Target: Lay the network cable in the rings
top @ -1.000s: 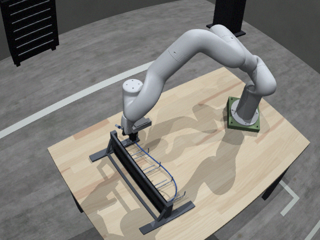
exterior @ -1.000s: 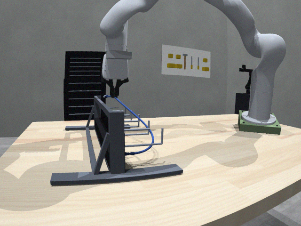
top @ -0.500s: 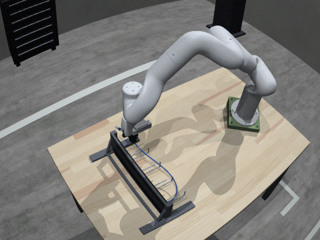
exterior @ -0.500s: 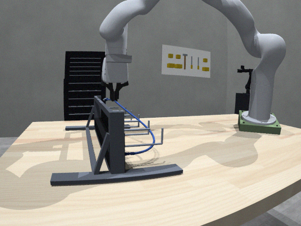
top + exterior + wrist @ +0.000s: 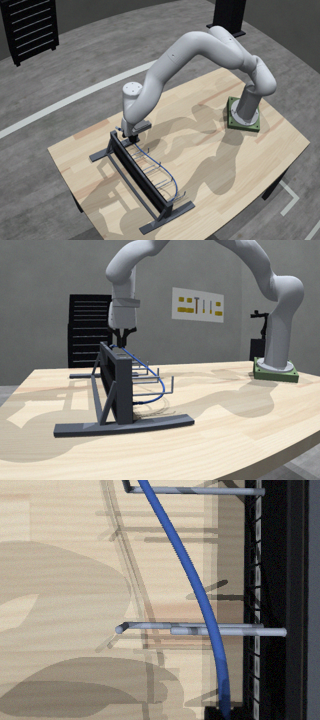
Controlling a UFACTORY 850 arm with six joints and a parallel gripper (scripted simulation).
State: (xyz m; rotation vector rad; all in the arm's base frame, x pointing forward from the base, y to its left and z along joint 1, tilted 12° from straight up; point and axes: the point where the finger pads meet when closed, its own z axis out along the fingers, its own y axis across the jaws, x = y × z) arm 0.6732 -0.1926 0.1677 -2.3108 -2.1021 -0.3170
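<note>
Right now my hand is 11 cm to the left of the free plug, 2 cm above it and 1 cm short of it. The rest, counted from my hand: dark grey patch panel: 14 cm to the left, 8 cm below, 7 cm ahead.
</note>
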